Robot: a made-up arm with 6 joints. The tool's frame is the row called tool. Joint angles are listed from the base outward.
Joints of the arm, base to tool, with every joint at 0 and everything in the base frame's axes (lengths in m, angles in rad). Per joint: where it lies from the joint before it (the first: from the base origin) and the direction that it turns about. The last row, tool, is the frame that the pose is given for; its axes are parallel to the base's.
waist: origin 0 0 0.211 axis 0 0 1
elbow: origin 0 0.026 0 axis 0 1 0
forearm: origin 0 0 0.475 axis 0 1 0
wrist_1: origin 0 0 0.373 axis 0 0 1
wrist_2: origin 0 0 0 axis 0 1 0
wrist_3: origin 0 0 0.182 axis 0 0 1
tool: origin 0 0 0
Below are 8 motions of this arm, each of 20 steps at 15 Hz.
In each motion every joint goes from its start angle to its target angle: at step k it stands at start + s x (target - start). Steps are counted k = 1, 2, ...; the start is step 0. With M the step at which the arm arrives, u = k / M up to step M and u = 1 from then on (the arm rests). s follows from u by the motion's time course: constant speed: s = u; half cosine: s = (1 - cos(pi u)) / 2; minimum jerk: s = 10 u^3 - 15 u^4 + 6 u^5.
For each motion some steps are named. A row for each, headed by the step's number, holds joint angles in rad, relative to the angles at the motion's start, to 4 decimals.
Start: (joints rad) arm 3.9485 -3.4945 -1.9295 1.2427 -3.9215 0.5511
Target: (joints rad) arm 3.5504 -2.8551 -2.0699 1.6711 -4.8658 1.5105
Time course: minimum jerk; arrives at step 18
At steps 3, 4, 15, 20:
3: -0.0141 0.0227 -0.0050 0.0152 -0.0335 0.0341
4: -0.0304 0.0489 -0.0107 0.0327 -0.0722 0.0733
15: -0.3840 0.6167 -0.1354 0.4132 -0.9108 0.9253
20: -0.3981 0.6394 -0.1404 0.4284 -0.9443 0.9594

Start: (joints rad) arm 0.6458 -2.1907 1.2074 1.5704 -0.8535 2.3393
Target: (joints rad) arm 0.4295 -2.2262 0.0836 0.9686 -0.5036 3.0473
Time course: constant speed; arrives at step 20
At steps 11, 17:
11: -0.1190 -0.0195 -0.6181 -0.3310 0.1924 0.3894
17: -0.1839 -0.0302 -0.9552 -0.5115 0.2974 0.6018

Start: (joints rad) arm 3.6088 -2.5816 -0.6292 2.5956 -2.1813 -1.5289
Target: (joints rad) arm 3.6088 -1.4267 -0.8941 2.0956 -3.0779 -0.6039
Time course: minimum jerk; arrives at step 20
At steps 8, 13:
8: 0.0000 0.3666 -0.0841 -0.1587 -0.2846 0.2936
13: 0.0000 0.8833 -0.2026 -0.3824 -0.6857 0.7075

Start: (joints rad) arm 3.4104 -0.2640 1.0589 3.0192 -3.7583 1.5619
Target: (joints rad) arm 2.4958 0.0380 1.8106 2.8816 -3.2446 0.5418
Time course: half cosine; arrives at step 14
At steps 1, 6, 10, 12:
1: -0.0115 0.0038 0.0094 -0.0017 0.0064 -0.0128
6: -0.3555 0.1174 0.2922 -0.0535 0.1997 -0.3966
10: -0.7424 0.2451 0.6102 -0.1117 0.4170 -0.8281
12: -0.8693 0.2870 0.7145 -0.1308 0.4883 -0.9696

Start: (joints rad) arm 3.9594 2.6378 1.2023 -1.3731 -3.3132 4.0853
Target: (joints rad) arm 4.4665 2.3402 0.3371 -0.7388 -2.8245 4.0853
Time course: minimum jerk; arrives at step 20
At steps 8, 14, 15, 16, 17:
8: 0.1610 -0.0945 -0.2746 0.2014 0.1551 0.0000
14: 0.4244 -0.2491 -0.7241 0.5309 0.4090 0.0000
15: 0.4546 -0.2668 -0.7756 0.5686 0.4381 0.0000
16: 0.4777 -0.2804 -0.8151 0.5976 0.4604 0.0000
17: 0.4936 -0.2897 -0.8422 0.6174 0.4757 0.0000

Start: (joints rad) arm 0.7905 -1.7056 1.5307 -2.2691 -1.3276 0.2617
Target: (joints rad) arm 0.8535 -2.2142 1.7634 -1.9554 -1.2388 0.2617
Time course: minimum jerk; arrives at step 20
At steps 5, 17, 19, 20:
5: 0.0065 -0.0526 0.0241 0.0325 0.0092 0.0000
17: 0.0613 -0.4951 0.2265 0.3054 0.0864 0.0000
19: 0.0629 -0.5080 0.2324 0.3133 0.0887 0.0000
20: 0.0630 -0.5086 0.2327 0.3137 0.0888 0.0000

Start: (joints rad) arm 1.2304 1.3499 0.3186 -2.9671 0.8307 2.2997
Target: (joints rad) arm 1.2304 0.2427 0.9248 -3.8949 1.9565 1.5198
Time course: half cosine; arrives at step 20
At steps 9, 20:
9: 0.0000 -0.4670 0.2557 -0.3913 0.4748 -0.3289
20: 0.0000 -1.1072 0.6062 -0.9278 1.1258 -0.7799

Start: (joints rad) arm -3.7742 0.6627 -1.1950 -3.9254 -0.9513 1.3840
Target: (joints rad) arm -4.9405 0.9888 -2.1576 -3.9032 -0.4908 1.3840
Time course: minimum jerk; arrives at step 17
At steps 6, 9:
6: -0.2796 0.0782 -0.2308 0.0053 0.1104 0.0000
9: -0.6473 0.1810 -0.5343 0.0123 0.2556 0.0000

